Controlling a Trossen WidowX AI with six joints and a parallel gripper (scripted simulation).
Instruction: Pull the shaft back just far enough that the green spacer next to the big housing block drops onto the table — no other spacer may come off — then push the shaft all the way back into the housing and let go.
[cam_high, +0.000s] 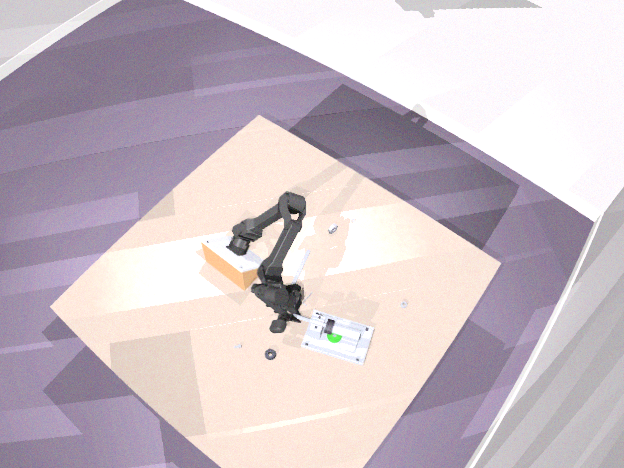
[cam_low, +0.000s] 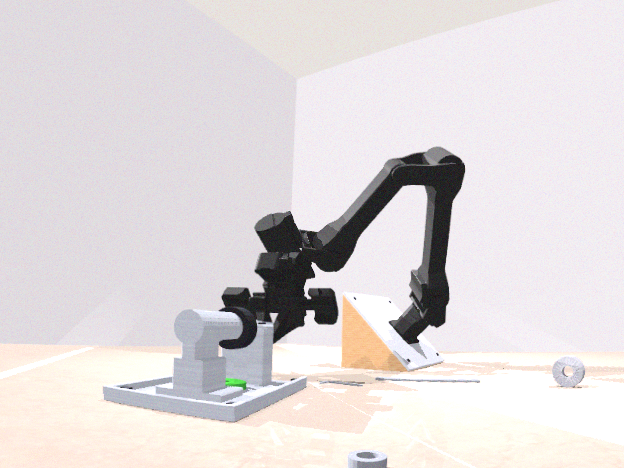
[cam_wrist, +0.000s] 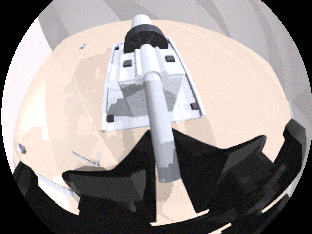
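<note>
My gripper tip is now 5 cm short of the grey shaft, 2 cm to the right of it and 2 cm below it. The rest, counted from my gripper tip: green spacer 12 cm ahead, 4 cm to the left, 4 cm below; dark spacer 9 cm ahead, 3 cm to the left, 2 cm above.
</note>
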